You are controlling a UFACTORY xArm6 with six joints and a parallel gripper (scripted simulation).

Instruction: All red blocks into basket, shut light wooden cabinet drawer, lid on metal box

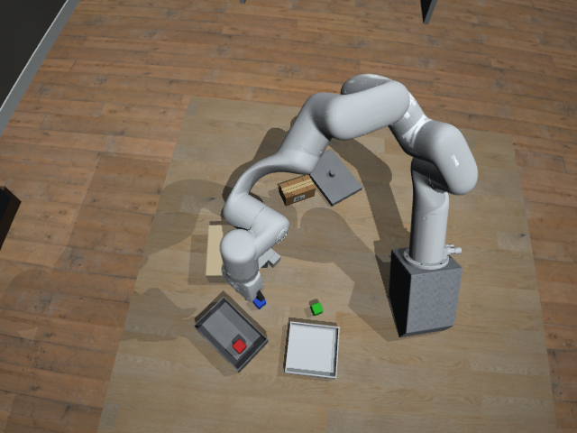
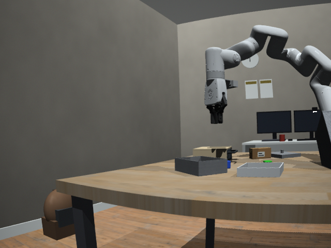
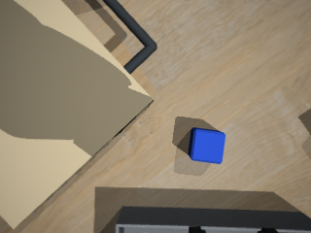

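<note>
Right now my hand is 17 cm above the grey metal box, 8 cm to the right of it and 5 cm short of it. From my hand the other things lie so: light wooden cabinet (16 cm to the right, 16 cm below, 5 cm ahead); drawer (16 cm to the right, 16 cm below, 3 cm ahead); green block (20 cm behind, 18 cm below, 1 cm to the left).
</note>
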